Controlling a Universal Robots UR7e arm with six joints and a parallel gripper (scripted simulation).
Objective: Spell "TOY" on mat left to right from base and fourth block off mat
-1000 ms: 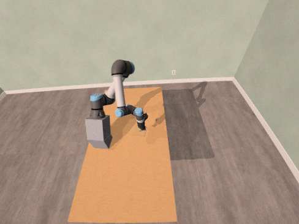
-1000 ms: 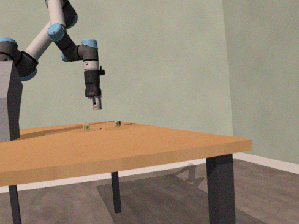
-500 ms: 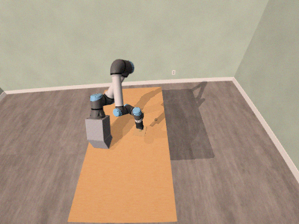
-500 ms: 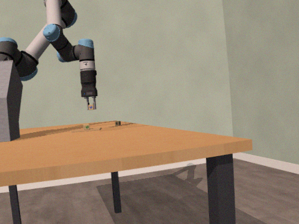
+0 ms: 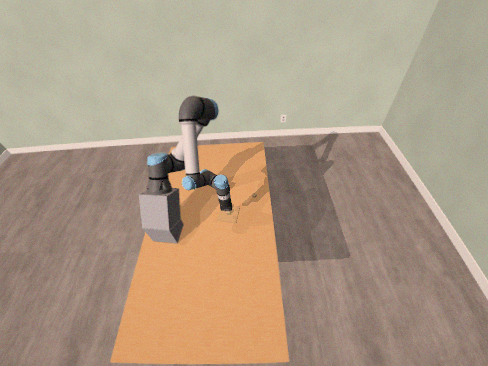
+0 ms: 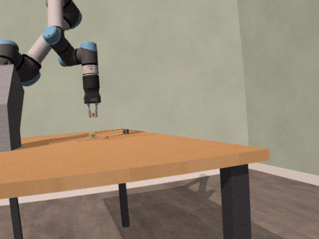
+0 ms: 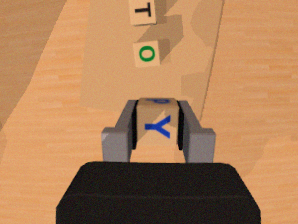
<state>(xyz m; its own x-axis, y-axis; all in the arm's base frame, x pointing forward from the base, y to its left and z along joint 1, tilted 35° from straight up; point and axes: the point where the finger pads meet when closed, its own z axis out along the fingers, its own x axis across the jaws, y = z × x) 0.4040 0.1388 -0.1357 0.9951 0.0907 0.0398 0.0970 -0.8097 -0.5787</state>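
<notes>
Now: hand 1 cm past the O block, 4 cm to the right of it and 10 cm above it. Round my hand: Y block 1 cm below; T block 2 cm behind, 8 cm to the left, 10 cm below; tan mat 1 cm behind, 4 cm to the left, 12 cm below.
</notes>
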